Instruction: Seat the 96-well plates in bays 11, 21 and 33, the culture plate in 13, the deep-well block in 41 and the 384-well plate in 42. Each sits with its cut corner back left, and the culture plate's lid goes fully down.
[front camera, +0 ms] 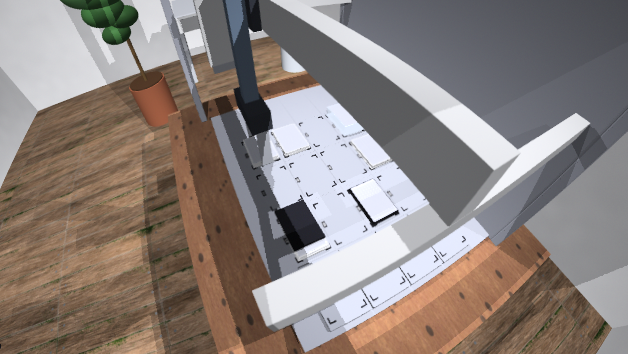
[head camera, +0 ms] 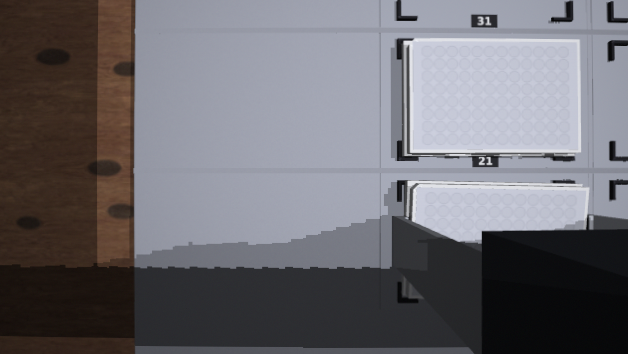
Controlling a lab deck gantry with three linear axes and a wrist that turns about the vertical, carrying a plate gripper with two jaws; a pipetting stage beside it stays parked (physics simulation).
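Frame: origin at the robot's base, x up, y right, z ahead, level; centimetres.
Where they show: gripper, fingertip midpoint: [front camera: 260, 149]; robot's base at its link origin: [front camera: 242, 143] [head camera: 401, 297].
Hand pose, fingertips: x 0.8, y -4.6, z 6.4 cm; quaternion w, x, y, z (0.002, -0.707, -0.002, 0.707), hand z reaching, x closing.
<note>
Each offset is from my fingertips to the centre of the thing. "spot": to the spot under its first point.
My gripper [front camera: 261, 137] [head camera: 492, 226] is shut on the 96-well plate @[dx +0.2, dy +0.1, dz +0.0 cm] [front camera: 263, 153] [head camera: 500, 205] at bay 11; the gripper body covers its front part in the head view. This plate looks slightly skewed, its cut corner is back left, and full seating cannot be told. Another 96-well plate @[dx -0.1, dy -10.5, dz +0.0 cm] [front camera: 291, 139] [head camera: 495, 95] lies in bay 21. In the front view, a pale translucent block @[dx +1.3, dy -31.8, dz +0.0 cm] [front camera: 345, 120] lies at the back, with a white plate @[dx -0.1, dy -31.8, dz +16.4 cm] [front camera: 371, 151] nearer. A white-topped plate with dark sides @[dx -0.1, dy -21.1, dz +32.8 cm] [front camera: 373, 199] and a dark-topped item with a white edge @[dx +0.7, dy +0.3, dz +30.5 cm] [front camera: 301, 225] lie nearer still.
The white gantry beam [front camera: 350, 260] and a grey-sided arm [front camera: 380, 95] cross over the deck and hide parts of it. Black corner brackets @[spot: dx -0.6, dy -6.6, dz +9.6 cm] [head camera: 611, 150] mark the bays. A wooden border [front camera: 200, 215] [head camera: 115, 125] surrounds the deck. A potted plant [front camera: 152, 100] stands behind left.
</note>
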